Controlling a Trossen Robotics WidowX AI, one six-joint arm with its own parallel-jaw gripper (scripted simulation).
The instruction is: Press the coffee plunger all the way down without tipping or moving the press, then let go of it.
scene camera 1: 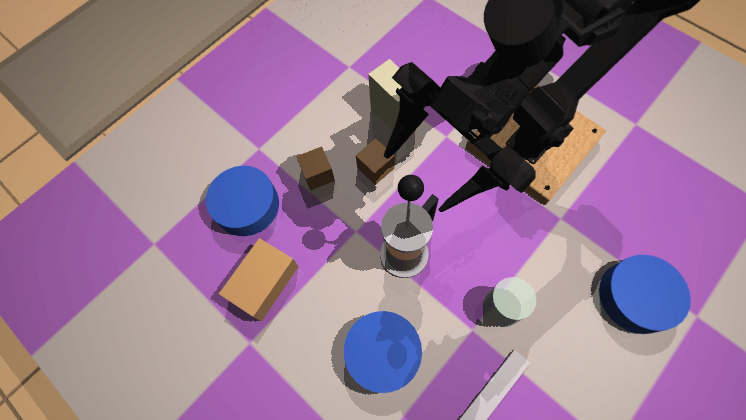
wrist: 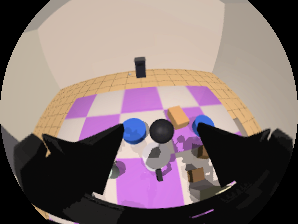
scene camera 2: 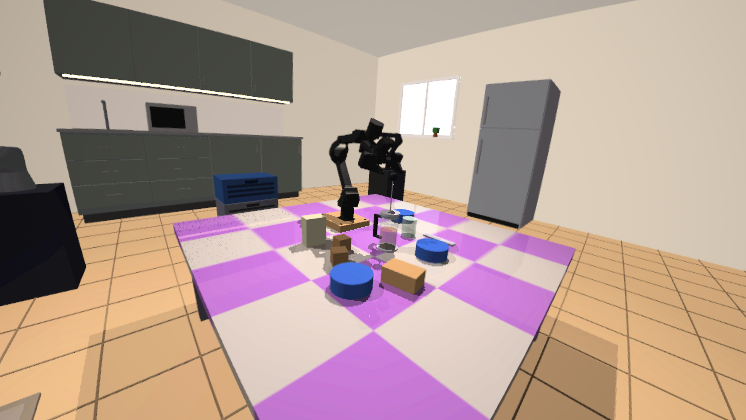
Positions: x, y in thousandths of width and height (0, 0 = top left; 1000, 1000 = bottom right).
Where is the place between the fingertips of my gripper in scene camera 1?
At 553, 437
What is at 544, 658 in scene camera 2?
A tan box.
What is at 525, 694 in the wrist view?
A coffee press.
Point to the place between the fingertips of my gripper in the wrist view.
545, 569
